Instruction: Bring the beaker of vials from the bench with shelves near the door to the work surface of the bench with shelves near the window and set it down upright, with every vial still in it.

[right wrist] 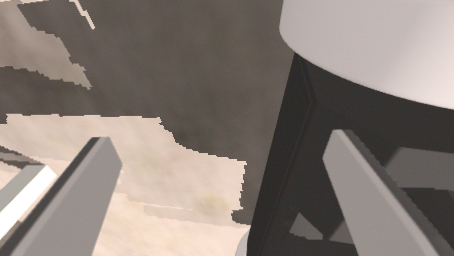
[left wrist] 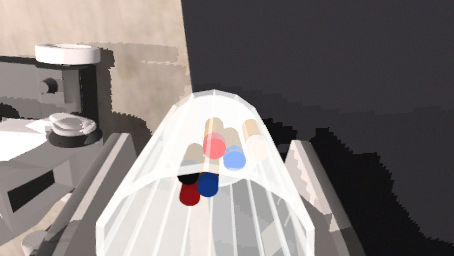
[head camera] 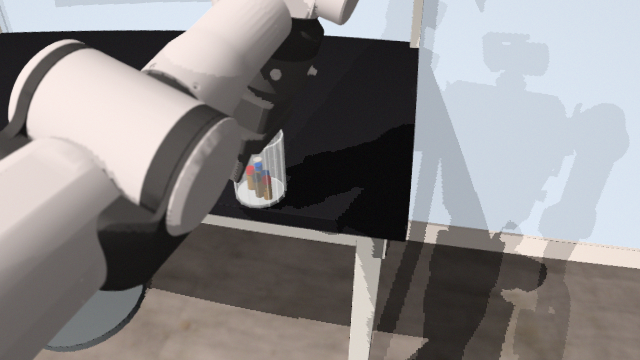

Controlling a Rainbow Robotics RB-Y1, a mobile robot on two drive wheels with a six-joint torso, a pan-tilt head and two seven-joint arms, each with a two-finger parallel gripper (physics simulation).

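A clear beaker (head camera: 276,165) (left wrist: 145,210) stands about upright over the black bench top (head camera: 360,100) (left wrist: 325,50), close to its front edge in the head view. Whether its base touches the surface, I cannot tell. Several vials (head camera: 258,180) (left wrist: 214,146) with red, blue, black and white caps are inside it, near its base. My left gripper (head camera: 252,162) (left wrist: 211,151) is shut on the beaker, with one finger on each side of the glass. My right gripper (right wrist: 222,147) is open, with no object between its fingers. The shelves do not show in the head view.
A pale bench leg (head camera: 365,300) stands under the front right corner. A pale blue wall (head camera: 600,75) with my shadow is at the right. A round grey disc (head camera: 100,320) is low at the left. Dark and white robot-body parts (right wrist: 300,175) fill the right wrist view's right side.
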